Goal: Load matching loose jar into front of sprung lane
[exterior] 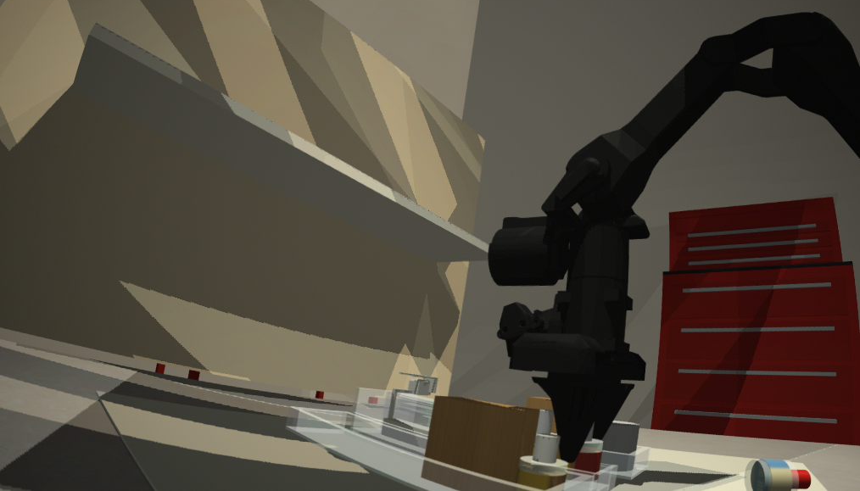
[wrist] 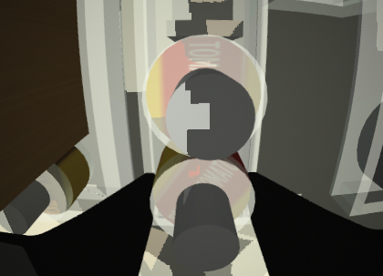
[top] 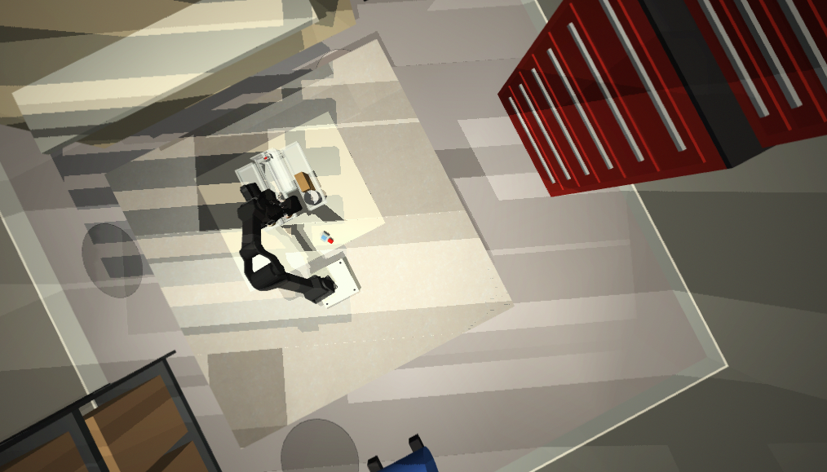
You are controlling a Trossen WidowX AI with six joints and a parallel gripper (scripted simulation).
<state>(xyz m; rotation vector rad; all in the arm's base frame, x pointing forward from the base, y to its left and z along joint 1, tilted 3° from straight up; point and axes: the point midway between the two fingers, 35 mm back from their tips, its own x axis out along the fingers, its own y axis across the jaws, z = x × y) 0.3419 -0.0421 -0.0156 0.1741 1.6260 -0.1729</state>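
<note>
Now: gripper tip 14 cm short of the lane, 6 cm to the left of it and 1 cm above it. Also, from my gripper tip: pusher plate: 14 cm ahead, 6 cm to the right, 2 cm above.
</note>
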